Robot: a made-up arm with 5 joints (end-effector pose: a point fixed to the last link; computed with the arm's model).
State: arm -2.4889 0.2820 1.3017 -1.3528 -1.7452
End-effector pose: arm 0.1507 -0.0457 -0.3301 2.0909 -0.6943 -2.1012
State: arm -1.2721 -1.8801 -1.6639 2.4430 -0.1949
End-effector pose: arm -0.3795 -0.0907 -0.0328 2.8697 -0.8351 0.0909
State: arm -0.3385 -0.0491 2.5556 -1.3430 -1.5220
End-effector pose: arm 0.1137 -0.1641 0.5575 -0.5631 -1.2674 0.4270
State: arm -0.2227 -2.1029 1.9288 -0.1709 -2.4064
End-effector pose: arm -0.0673 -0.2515 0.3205 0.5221 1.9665 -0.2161
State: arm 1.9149 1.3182 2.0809 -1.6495 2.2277
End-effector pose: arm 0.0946 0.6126 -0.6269 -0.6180 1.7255 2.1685
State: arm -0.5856 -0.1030 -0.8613 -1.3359 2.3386
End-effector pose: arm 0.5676 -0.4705 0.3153 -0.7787 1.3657 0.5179
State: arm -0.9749 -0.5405 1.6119 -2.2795 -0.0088
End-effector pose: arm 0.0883 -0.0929 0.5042 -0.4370 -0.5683 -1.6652
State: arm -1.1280 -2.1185 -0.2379 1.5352 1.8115
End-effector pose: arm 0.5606 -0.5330 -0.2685 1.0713 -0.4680 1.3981
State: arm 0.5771 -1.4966 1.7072 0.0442 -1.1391
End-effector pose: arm 0.3319 0.1421 0.4370 -0.9047 1.6126 -0.0124
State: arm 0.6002 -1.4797 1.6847 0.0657 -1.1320
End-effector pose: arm 0.3326 0.1497 0.4416 -0.9102 1.6179 -0.0448
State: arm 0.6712 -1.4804 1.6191 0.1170 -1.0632
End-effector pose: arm 0.3538 0.1722 0.4304 -0.9468 1.6789 -0.1018
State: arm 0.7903 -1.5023 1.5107 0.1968 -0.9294
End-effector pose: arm 0.3955 0.1993 0.3970 -0.9980 1.7963 -0.1780
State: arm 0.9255 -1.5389 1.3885 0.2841 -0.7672
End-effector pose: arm 0.4427 0.2114 0.3502 -1.0284 1.9329 -0.2502
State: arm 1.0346 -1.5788 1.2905 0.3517 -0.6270
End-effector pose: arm 0.4786 0.2060 0.3086 -1.0303 2.0434 -0.2960
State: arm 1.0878 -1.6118 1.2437 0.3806 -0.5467
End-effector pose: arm 0.4971 0.1954 0.2827 -1.0248 2.1064 -0.3074
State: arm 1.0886 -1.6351 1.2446 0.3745 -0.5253
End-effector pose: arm 0.5022 0.1880 0.2699 -1.0263 2.1307 -0.2915
